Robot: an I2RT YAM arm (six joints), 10 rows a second.
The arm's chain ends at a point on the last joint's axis. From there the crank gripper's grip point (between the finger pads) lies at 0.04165 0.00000 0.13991 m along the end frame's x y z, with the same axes.
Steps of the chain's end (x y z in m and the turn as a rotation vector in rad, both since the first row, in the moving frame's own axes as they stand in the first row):
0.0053, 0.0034, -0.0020, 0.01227, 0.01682, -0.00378
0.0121, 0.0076, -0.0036, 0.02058, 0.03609, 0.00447
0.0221, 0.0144, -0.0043, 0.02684, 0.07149, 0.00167
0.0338, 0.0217, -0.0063, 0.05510, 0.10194, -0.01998
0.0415, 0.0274, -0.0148, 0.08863, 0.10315, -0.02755
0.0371, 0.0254, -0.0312, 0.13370, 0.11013, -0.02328
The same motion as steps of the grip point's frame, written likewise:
0.0076, 0.0015, -0.0027, 0.01227, 0.01682, -0.00378
0.0171, 0.0049, -0.0052, 0.02058, 0.03609, 0.00447
0.0320, 0.0108, -0.0077, 0.02684, 0.07149, 0.00167
0.0477, 0.0132, -0.0115, 0.05510, 0.10194, -0.01998
0.0555, 0.0139, -0.0204, 0.08863, 0.10315, -0.02755
0.0519, 0.0060, -0.0379, 0.13370, 0.11013, -0.02328

